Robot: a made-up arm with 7 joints. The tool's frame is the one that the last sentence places. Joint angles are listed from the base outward.
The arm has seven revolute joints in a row. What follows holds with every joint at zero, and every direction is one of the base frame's. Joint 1 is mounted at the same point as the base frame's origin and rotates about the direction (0.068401, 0.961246, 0.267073). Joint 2 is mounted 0.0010 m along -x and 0.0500 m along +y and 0.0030 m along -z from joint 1 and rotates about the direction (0.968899, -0.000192, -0.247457). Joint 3 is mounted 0.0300 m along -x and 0.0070 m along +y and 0.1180 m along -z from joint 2 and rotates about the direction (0.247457, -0.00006, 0.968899). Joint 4 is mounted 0.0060 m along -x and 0.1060 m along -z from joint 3 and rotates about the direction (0.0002, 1, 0.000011). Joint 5 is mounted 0.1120 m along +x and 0.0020 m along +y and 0.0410 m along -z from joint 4 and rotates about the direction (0.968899, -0.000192, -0.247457). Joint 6 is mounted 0.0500 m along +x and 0.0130 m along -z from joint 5 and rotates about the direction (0.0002, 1, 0.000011). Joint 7 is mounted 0.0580 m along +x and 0.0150 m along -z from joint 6 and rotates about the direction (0.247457, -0.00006, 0.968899). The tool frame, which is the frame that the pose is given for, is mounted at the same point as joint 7; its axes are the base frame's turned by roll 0.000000, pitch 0.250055 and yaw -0.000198 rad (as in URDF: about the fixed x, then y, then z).
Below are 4 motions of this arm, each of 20 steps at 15 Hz.
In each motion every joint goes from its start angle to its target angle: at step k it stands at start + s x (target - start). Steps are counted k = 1, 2, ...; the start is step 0. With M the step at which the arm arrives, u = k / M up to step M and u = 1 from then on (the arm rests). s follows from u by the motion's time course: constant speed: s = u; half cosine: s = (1 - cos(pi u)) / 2; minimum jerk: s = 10 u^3 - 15 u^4 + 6 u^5.
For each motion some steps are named. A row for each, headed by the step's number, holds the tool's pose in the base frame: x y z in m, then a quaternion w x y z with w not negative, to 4 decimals.
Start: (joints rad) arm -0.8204 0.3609 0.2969 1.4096 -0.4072 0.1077 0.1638
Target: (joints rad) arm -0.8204 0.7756 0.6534 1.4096 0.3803 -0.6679 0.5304
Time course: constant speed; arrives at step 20
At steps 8, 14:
8: 0.2989 0.2573 -0.2881 0.8880 0.0399 0.2325 0.3947
14: 0.2946 0.3046 -0.2436 0.8728 0.1551 0.0903 0.4539

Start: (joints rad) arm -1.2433 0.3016 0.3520 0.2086 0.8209 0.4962 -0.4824
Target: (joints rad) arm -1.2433 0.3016 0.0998 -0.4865 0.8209 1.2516 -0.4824
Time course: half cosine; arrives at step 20
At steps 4, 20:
4: 0.3823 0.1257 0.0508 0.9377 0.3304 -0.0426 0.0983
20: 0.2852 0.0820 0.0923 0.9622 0.1999 -0.1016 0.1549

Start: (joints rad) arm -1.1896 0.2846 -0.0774 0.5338 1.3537 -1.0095 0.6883
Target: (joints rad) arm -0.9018 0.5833 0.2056 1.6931 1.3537 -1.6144 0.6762
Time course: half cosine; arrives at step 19
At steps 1, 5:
1: 0.3918 -0.0174 -0.0569 0.5504 0.4531 -0.6897 -0.1263
5: 0.3981 0.0184 -0.1007 0.6114 0.4621 -0.6188 -0.1725

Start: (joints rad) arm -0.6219 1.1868 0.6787 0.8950 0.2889 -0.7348 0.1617
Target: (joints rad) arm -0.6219 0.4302 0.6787 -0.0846 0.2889 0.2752 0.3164
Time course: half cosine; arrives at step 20
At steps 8, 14, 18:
8: 0.2586 0.3657 -0.0267 0.7853 0.4154 -0.2350 0.3944
14: 0.2785 0.2938 -0.0603 0.8269 0.2729 -0.1831 0.4563
18: 0.2767 0.2635 -0.0687 0.8386 0.2094 -0.1540 0.4788

